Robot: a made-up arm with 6 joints.
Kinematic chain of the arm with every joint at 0, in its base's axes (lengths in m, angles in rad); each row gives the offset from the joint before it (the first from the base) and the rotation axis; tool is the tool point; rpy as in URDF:
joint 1: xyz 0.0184 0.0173 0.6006 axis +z
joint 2: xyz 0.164 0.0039 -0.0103 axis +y
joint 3: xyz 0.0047 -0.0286 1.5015 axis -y
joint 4: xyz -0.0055 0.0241 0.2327 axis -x
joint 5: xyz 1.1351 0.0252 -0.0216 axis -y
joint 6: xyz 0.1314 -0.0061 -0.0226 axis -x
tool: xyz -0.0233 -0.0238 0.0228 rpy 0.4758 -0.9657 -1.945
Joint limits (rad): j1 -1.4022..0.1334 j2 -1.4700..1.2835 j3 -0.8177..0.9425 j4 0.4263..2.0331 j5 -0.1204..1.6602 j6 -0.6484..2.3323
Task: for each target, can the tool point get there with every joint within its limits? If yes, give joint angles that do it. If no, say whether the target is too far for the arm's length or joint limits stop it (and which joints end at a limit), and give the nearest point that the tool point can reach.
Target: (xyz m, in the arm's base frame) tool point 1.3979 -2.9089 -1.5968
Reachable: no: too far | nearest point 0.9890 -2.0415 -0.0621 | short by 1.810 m
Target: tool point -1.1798 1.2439 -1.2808
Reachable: no: joint limits stop it (at a limit: joint 2, joint 3, joint 4, joint 5) | nearest point -1.6324 1.7073 1.2577 | short by 2.620 m
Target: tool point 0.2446 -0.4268 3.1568
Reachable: yes | joints -1.1572 -0.1805 0.6670 0.7863 0.7258 -0.1077
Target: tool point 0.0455 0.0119 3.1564
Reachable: yes | joints -0.9087 -0.3878 0.6189 0.6942 0.7220 -0.3590
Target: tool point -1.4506 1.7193 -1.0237
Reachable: no: joint limits stop it (at a limit: joint 2, joint 3, joint 4, joint 5) | nearest point -1.5268 1.8076 1.2574 | short by 2.284 m
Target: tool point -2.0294 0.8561 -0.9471
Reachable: no: joint limits stop it (at a limit: joint 2, joint 3, joint 4, joint 5) | nearest point -2.1697 0.9136 1.2574 | short by 2.210 m
